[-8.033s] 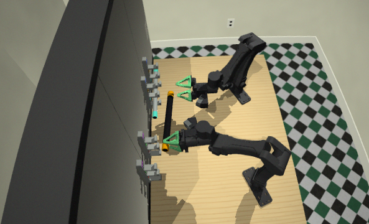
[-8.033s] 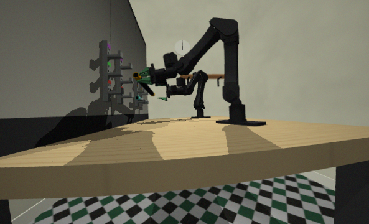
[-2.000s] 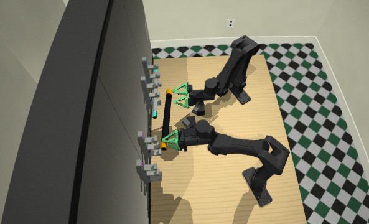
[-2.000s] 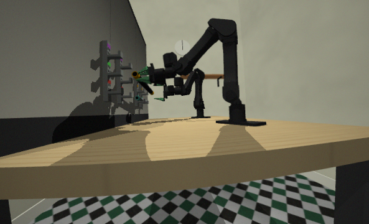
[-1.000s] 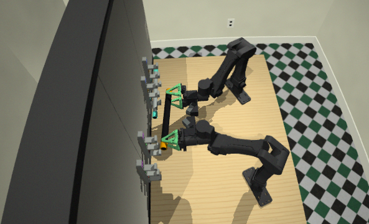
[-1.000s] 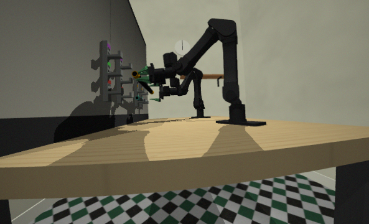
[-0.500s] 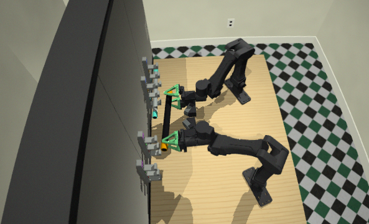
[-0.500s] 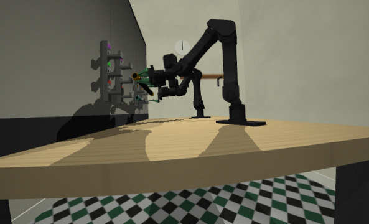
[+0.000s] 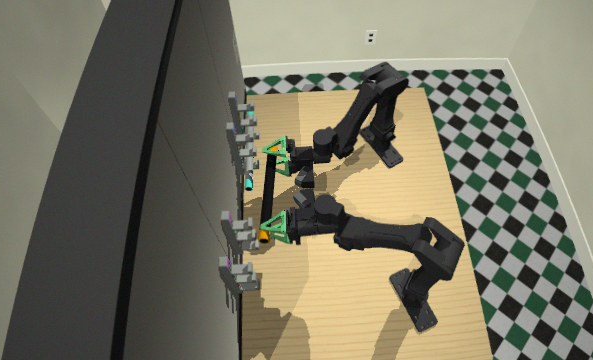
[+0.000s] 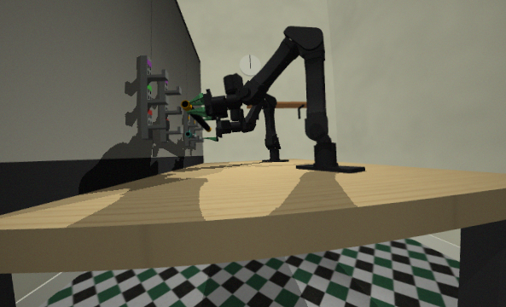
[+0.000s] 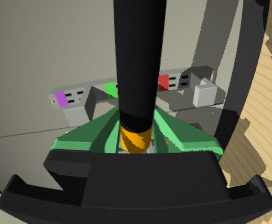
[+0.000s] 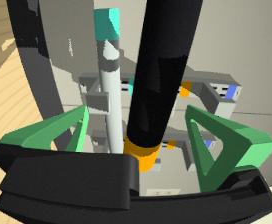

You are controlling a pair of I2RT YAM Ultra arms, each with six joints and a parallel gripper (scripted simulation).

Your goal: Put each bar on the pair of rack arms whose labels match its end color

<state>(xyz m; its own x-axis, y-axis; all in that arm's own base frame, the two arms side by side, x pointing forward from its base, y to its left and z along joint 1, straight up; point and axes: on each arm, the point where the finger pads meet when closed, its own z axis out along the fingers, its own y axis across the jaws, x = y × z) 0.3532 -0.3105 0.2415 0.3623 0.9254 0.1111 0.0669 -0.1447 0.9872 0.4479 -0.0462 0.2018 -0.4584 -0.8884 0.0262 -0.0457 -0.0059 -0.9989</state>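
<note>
My right hand is 6 cm short of the pale bar, 8 cm to the left of it and 4 cm above it. Also, from my right hand: black bar: 13 cm to the left, 2 cm above.
Right now the black bar is 10 mm behind my left hand, 130 mm to the right of it and 20 mm below it. Round my left hand: pale bar (50 mm ahead, 330 mm to the right, 80 mm below).
</note>
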